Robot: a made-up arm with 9 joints. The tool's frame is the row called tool. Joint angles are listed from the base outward.
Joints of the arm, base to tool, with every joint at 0 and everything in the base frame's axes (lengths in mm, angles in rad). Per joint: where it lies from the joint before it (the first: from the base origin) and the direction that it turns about. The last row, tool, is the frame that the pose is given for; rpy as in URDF.
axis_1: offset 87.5 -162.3 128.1 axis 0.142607 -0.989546 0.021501
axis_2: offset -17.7 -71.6 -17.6 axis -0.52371 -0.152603 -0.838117
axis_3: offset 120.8 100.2 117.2 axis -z
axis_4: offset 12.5 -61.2 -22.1 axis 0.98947 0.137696 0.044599
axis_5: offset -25 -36.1 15.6 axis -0.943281 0.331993 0.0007
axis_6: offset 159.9 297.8 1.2 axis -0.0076 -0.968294 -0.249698
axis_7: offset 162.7 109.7 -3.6 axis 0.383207 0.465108 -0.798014
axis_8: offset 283.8 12 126.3 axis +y
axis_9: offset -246.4 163 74.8 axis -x
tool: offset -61.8 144.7 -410.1 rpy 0 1.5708 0
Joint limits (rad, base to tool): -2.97..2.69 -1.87..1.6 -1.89..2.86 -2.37..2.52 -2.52..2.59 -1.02..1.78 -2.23..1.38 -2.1..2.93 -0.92..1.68
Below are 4 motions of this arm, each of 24 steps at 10 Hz.
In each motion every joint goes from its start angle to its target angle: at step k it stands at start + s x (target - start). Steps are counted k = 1, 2, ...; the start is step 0. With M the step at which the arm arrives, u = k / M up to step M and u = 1 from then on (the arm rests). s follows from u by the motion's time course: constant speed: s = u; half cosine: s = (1 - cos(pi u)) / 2; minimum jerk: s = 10 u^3 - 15 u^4 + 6 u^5.
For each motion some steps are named. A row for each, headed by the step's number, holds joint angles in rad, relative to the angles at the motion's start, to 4 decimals.
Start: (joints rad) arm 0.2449 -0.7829 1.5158 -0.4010 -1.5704 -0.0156 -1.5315 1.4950 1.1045
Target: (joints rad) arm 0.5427 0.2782 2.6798 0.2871 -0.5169 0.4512 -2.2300 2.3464 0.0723
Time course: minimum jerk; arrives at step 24
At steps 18, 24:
18: 0.2670 0.9513 1.0435 0.6169 0.9444 0.4185 -0.6262 0.7633 -0.9254
24: 0.2978 1.0611 1.1640 0.6881 1.0535 0.4668 -0.6985 0.8514 -1.0322

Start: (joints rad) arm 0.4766 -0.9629 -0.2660 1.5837 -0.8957 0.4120 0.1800 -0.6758 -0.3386
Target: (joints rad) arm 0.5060 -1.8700 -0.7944 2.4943 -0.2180 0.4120 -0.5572 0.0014 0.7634
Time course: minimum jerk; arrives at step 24
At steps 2, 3, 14, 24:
2: 0.0001 -0.0046 -0.0027 0.0046 0.0034 0.0000 -0.0038 0.0034 0.0056
3: 0.0005 -0.0146 -0.0085 0.0146 0.0109 0.0000 -0.0118 0.0109 0.0177
14: 0.0192 -0.5927 -0.3452 0.5950 0.4428 0.0000 -0.4817 0.4425 0.7200
24: 0.0294 -0.9071 -0.5284 0.9106 0.6777 0.0000 -0.7372 0.6772 1.1020

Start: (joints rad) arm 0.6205 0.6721 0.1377 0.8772 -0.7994 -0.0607 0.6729 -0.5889 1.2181
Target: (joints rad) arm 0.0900 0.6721 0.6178 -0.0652 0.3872 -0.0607 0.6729 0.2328 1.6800
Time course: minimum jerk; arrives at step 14
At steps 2, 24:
2: -0.0123 0.0000 0.0112 -0.0219 0.0276 0.0000 0.0000 0.0191 0.0107
24: -0.5305 0.0000 0.4801 -0.9424 1.1866 0.0000 0.0000 0.8217 0.4619

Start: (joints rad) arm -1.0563 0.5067 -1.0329 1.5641 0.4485 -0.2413 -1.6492 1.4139 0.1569
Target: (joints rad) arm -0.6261 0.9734 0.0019 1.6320 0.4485 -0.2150 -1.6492 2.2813 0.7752
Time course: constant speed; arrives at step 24
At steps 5, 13, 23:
5: 0.0896 0.0972 0.2156 0.0141 0.0000 0.0055 0.0000 0.1807 0.1288
13: 0.2330 0.2528 0.5605 0.0368 0.0000 0.0142 0.0000 0.4698 0.3349
23: 0.4123 0.4473 0.9917 0.0651 0.0000 0.0252 0.0000 0.8313 0.5925

